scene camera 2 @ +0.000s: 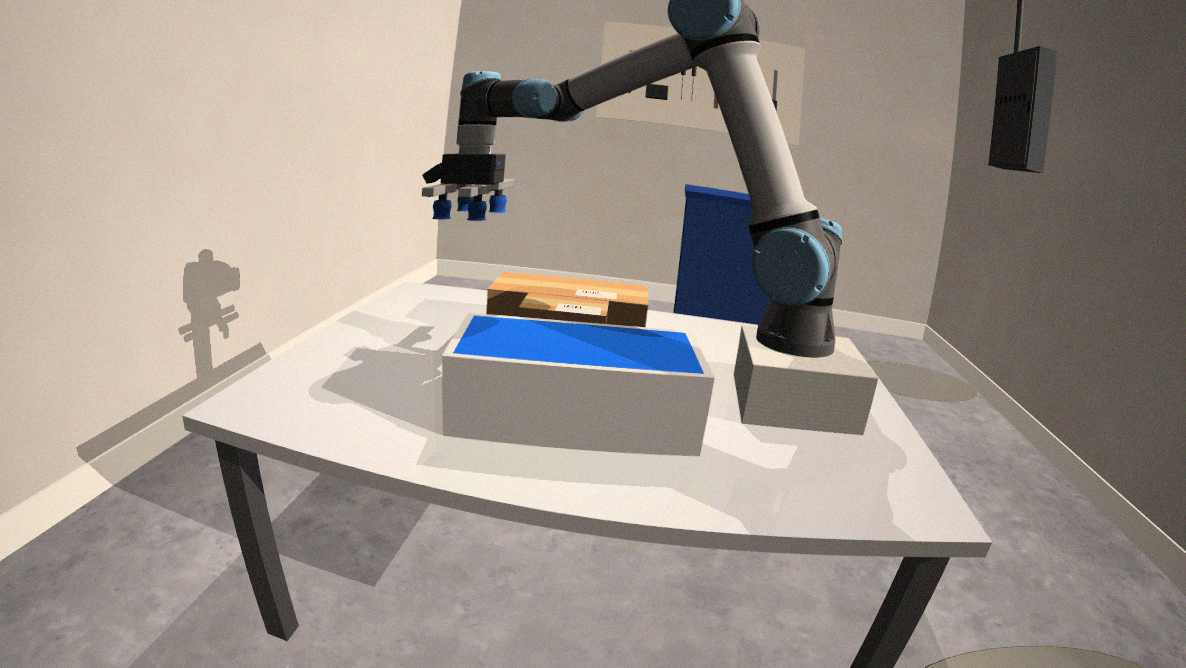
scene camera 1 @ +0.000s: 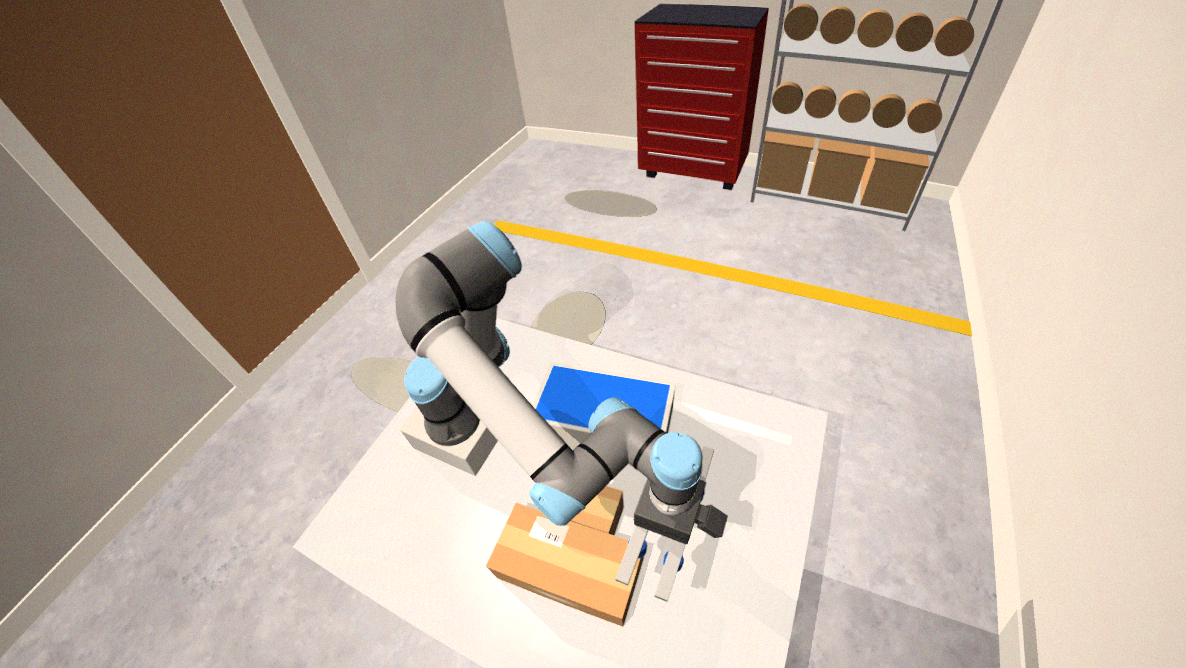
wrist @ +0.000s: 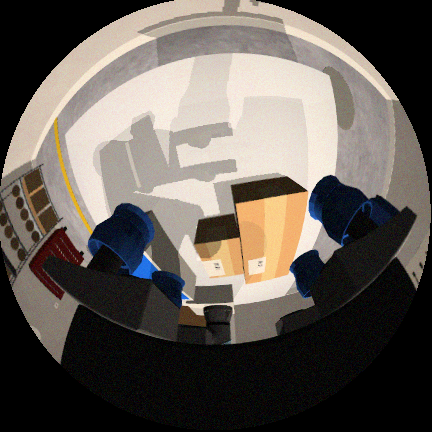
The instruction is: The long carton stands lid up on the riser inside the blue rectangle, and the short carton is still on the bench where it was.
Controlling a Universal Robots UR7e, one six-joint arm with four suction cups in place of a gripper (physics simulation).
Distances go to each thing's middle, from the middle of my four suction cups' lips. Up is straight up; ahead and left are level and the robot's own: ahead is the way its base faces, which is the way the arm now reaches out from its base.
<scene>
Now: suction cup 210 mm above the short carton (scene camera 2: 540, 306), 200 mm past it and 30 mm to the right of it. Also, from my suction cup: riser (scene camera 2: 551, 383) (290 mm to the left, 270 mm behind, 200 mm below); long carton (scene camera 1: 574, 565) (210 mm below, 190 mm behind, 100 mm to the right).
</scene>
